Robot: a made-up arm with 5 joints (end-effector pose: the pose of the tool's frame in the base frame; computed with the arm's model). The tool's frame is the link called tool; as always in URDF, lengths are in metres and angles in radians. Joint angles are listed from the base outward.
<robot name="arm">
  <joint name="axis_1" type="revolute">
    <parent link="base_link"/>
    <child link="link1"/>
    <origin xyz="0.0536 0 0.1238" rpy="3.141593 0 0"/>
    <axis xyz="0 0 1"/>
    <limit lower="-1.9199" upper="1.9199"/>
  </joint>
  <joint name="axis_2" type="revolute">
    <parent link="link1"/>
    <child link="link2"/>
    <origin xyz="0.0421 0.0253 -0.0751" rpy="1.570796 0 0"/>
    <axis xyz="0 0 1"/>
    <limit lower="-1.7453" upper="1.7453"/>
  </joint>
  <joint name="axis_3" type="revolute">
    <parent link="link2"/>
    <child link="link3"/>
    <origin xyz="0.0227 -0.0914 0" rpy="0 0 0"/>
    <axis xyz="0 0 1"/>
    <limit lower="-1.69" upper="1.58"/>
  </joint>
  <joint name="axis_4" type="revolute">
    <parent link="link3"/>
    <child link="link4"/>
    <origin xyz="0.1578 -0.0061 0" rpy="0 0 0"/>
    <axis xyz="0 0 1"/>
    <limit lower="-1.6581" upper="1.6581"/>
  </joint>
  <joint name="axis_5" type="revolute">
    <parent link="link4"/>
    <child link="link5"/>
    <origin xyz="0.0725 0 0.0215" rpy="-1.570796 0 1.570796"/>
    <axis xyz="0 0 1"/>
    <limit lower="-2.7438" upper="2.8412"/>
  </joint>
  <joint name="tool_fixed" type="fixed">
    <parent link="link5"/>
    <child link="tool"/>
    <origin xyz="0 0 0" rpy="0 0 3.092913"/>
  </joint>
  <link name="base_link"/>
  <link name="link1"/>
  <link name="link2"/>
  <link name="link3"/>
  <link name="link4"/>
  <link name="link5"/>
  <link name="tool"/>
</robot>
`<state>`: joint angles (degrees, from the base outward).
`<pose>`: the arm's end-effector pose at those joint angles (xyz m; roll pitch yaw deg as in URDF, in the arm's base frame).
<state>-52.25 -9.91 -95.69 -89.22 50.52</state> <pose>0.0140 -0.0574 0.4246 70.33 40.56 129.16</pose>
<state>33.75 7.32 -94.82 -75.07 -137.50</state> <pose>0.0580 -0.0075 0.4663 -116.17 -47.22 -103.92</pose>
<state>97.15 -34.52 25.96 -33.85 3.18</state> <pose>0.0227 -0.2155 0.3655 -179.57 -47.59 82.27</pose>
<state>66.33 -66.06 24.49 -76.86 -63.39</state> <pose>0.0691 -0.0448 0.4298 -153.65 11.09 -177.55</pose>
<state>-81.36 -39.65 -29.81 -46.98 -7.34</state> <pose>0.0602 0.0178 0.4986 -175.00 26.00 -87.36</pose>
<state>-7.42 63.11 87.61 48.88 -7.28</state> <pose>-0.0144 -0.0127 0.1618 -153.85 68.06 -144.69</pose>
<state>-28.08 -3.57 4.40 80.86 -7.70</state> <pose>0.2560 0.1037 0.2236 1.52 -8.17 17.48</pose>
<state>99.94 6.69 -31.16 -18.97 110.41</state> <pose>0.0034 -0.2643 0.4078 -134.82 12.70 -22.26</pose>
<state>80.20 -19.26 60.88 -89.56 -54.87</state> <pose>0.0846 -0.2016 0.2463 142.68 -21.00 164.62</pose>
